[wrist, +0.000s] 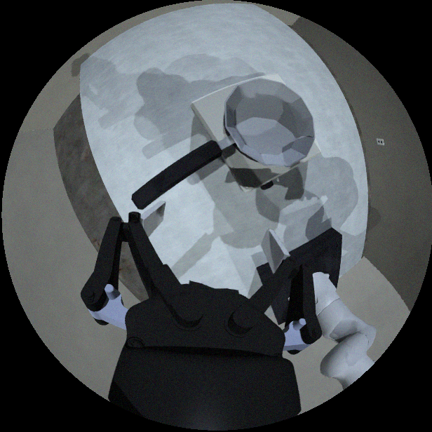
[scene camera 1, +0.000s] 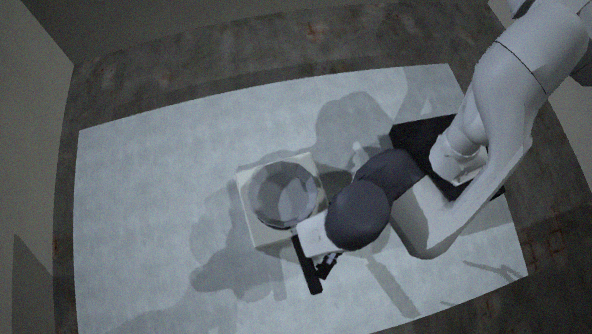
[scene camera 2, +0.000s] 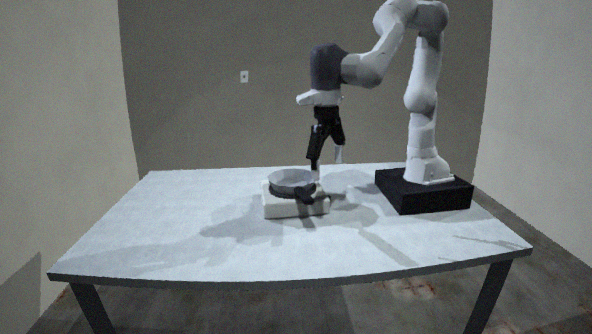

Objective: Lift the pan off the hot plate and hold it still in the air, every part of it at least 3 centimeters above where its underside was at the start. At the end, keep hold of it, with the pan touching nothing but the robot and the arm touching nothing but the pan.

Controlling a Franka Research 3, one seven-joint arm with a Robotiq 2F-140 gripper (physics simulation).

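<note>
The grey pan [scene camera 1: 284, 194] [scene camera 2: 291, 180] [wrist: 270, 122] rests upright on the cream hot plate [scene camera 1: 261, 236] [scene camera 2: 280, 209] [wrist: 207, 109]. Its black handle [scene camera 1: 307, 267] [scene camera 2: 304, 195] [wrist: 175, 174] points toward the scene cameras' near side. My gripper [scene camera 2: 327, 163] [wrist: 215, 224] is wide open and empty, pointing down above the table. In the wrist view the handle lies beyond the fingertips, its free end near the left fingertip, not between the fingers. In scene camera 1 the wrist hides most of the gripper and the hot plate's near right corner. Exact fingertip height over the handle is unclear.
The black robot base block [scene camera 1: 417, 140] [scene camera 2: 425, 197] [wrist: 327, 250] stands at the right of the table [scene camera 1: 150, 175] [scene camera 2: 165, 200] [wrist: 225, 30]. A small dark knob [wrist: 266, 185] shows at the hot plate's side. Arm shadows fall around the hot plate.
</note>
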